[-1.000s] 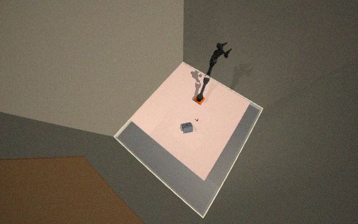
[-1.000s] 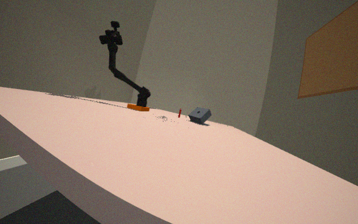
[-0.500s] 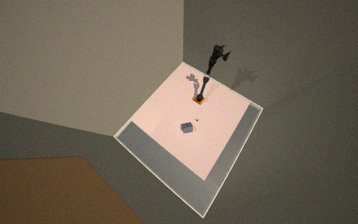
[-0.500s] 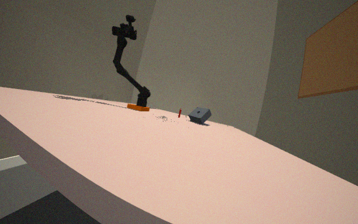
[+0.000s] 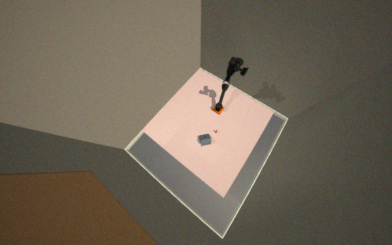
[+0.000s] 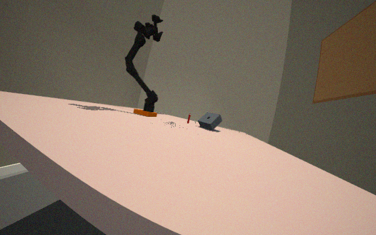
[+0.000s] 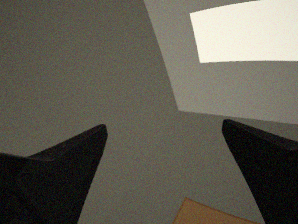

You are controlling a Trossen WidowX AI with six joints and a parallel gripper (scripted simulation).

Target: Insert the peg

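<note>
Right now my gripper tip is 70 cm above the round red peg, 39 cm short of it and 3 cm to the right of it. Round my gripper tip: grey sloped panel block: 70 cm below, 54 cm ahead, 5 cm to the right.
</note>
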